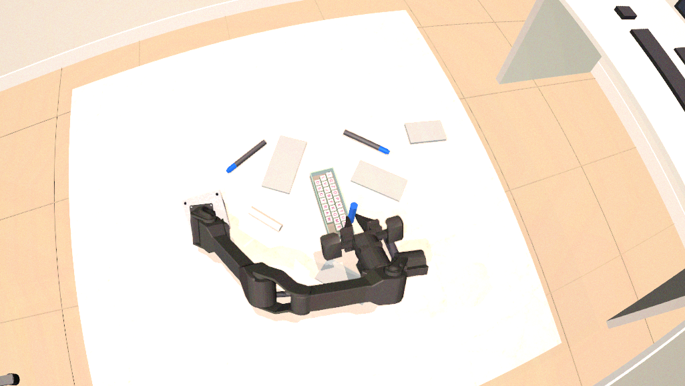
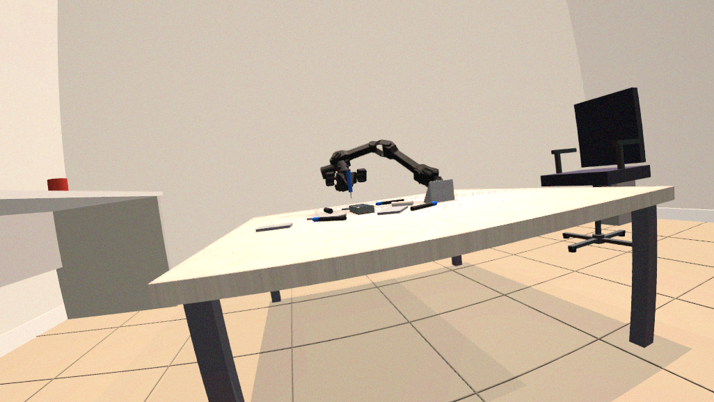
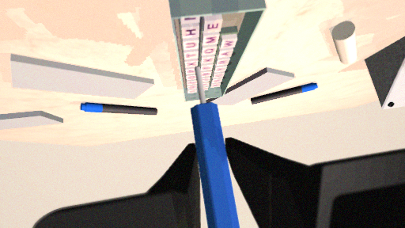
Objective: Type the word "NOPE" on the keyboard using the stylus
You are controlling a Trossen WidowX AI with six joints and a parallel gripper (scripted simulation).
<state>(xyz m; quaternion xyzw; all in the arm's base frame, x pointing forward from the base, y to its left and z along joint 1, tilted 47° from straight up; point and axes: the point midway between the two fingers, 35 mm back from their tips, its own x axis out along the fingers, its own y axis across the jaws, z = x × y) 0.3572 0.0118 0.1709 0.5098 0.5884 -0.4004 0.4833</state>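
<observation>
Now: gripper tip 1 cm past the P key, 9 cm to the right of it and 10 cm above it. Round my gripper tip: stylus 11 cm ahead, 9 cm to the right, 10 cm below.
</observation>
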